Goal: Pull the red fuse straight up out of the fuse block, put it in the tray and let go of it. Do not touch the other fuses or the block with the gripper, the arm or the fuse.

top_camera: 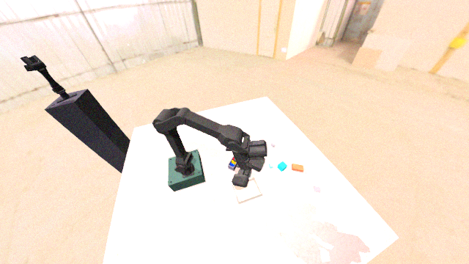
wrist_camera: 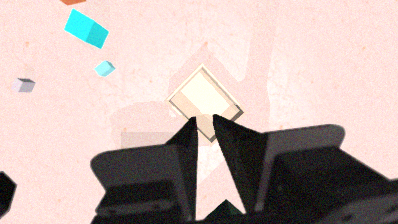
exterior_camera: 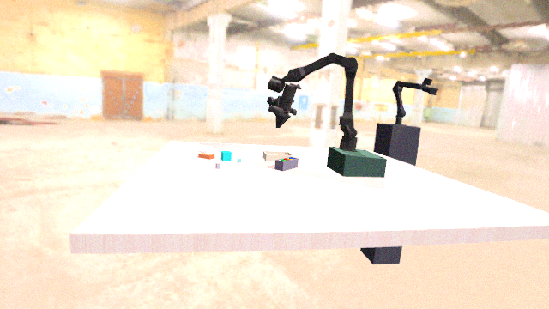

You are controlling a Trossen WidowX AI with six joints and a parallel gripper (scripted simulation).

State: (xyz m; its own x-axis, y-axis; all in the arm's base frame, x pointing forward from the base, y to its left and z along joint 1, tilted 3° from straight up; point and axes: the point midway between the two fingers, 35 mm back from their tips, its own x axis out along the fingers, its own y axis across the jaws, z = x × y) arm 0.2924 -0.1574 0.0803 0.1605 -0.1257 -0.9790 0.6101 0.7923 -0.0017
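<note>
My gripper tip is now 10 mm past the tray, 10 mm to the left of it and 150 mm above it. The rest, counted from my gripper tip: orange block (330 mm ahead, 10 mm to the left, 150 mm below); cyan cube (240 mm ahead, 50 mm to the left, 140 mm below).
</note>
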